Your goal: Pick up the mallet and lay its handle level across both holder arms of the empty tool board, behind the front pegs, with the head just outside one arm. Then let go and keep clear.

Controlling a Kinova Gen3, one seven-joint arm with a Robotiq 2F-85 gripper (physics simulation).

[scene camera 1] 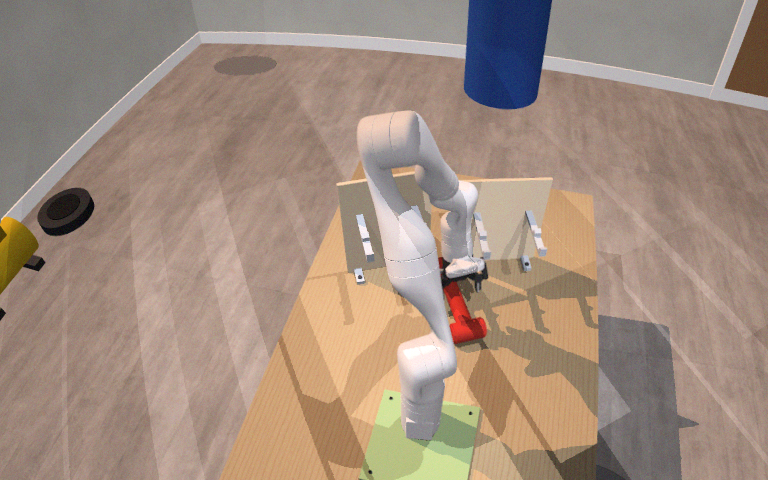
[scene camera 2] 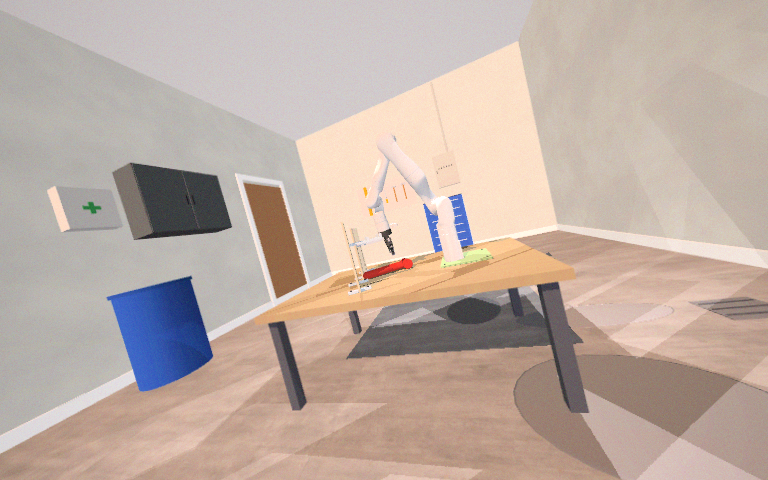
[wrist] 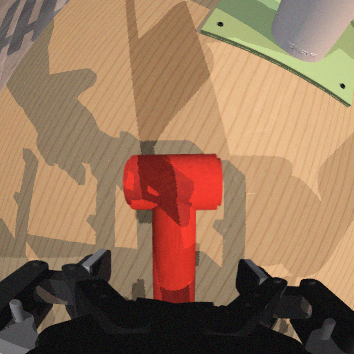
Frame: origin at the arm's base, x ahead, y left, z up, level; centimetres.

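Seen in the pictures: gripper, fingertip midpoint: [scene camera 1: 459,294] [scene camera 2: 392,253] [wrist: 173,269]; arm's base, link origin: [scene camera 1: 420,421] [scene camera 2: 454,259] [wrist: 299,37].
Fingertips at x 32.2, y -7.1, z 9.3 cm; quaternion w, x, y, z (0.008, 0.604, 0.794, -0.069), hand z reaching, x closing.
Note:
Offsets run from my fingertips to a thing's top centre. "pt": to the spot under its first point.
The red mallet @[dx +5.2, dy +1.0, dz -4.9 cm] [scene camera 1: 459,305] [scene camera 2: 387,269] [wrist: 174,235] lies on the table, its head towards the robot base and its handle running towards the tool boards. My gripper [scene camera 1: 461,281] [scene camera 2: 390,251] [wrist: 173,269] is open and empty above the handle, with a gap below its fingertips. In the wrist view the handle runs midway between the fingers; its far end is hidden by the gripper. The right tool board [scene camera 1: 512,198] has two holder arms, one @[pt dx +11.3, dy -4.5, dz +10.9 cm] [scene camera 1: 481,234] near my gripper and one @[pt dx +13.6, dy -18.9, dz +10.7 cm] [scene camera 1: 535,232] farther right. No tool shows on them.
The left tool board [scene camera 1: 352,206] also has holder arms and is partly hidden by my arm. Small feet @[pt dx +10.4, dy +28.4, dz -8.8 cm] [scene camera 1: 359,276] @[pt dx +20.1, dy -20.2, dz -8.8 cm] [scene camera 1: 526,263] stick out at the boards' bottoms. The green base plate [scene camera 1: 453,458] [scene camera 2: 483,255] [wrist: 220,12] is at the robot's base.

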